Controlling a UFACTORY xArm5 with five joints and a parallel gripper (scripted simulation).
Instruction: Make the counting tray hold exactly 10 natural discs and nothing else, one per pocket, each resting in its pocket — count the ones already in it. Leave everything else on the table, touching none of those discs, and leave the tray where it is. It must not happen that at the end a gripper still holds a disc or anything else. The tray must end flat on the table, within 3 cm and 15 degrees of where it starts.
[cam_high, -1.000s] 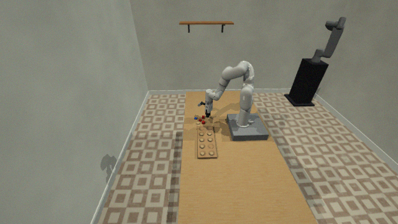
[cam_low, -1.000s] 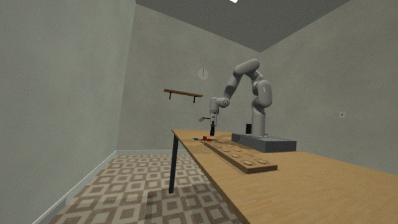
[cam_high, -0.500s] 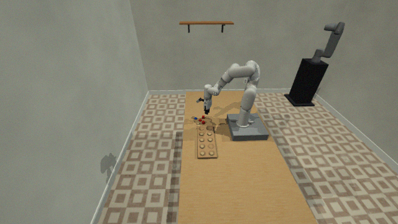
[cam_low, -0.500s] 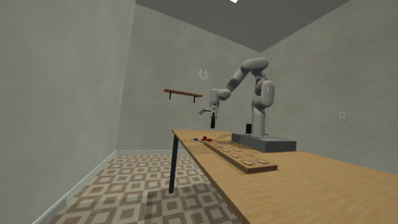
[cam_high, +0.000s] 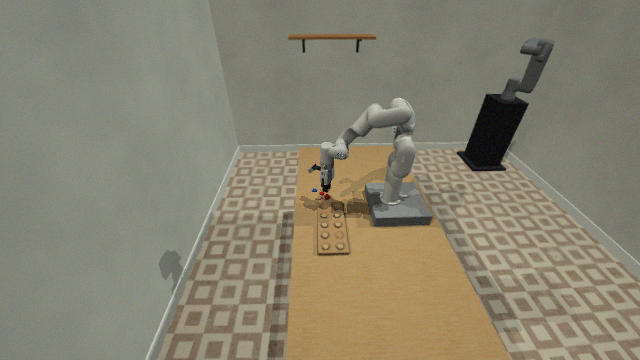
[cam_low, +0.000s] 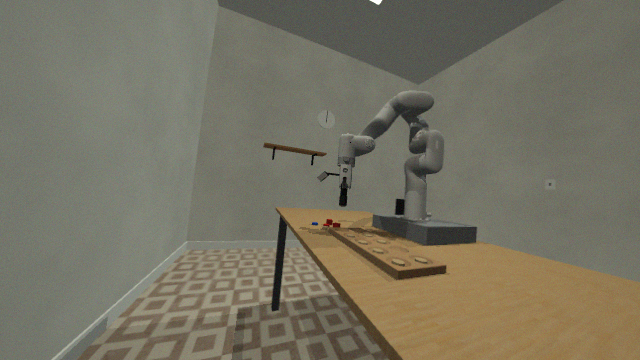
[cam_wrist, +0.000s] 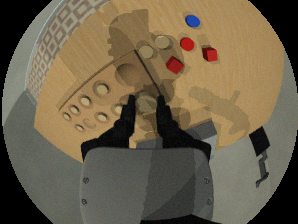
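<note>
The red disc is 2 cm ahead of my hand, 10 cm to the right of it and 13 cm below it. The rest, counted from my hand: wooden counting tray (2 cm behind, 19 cm to the left, 13 cm below); blue disc (7 cm ahead, 14 cm to the right, 13 cm below).
</note>
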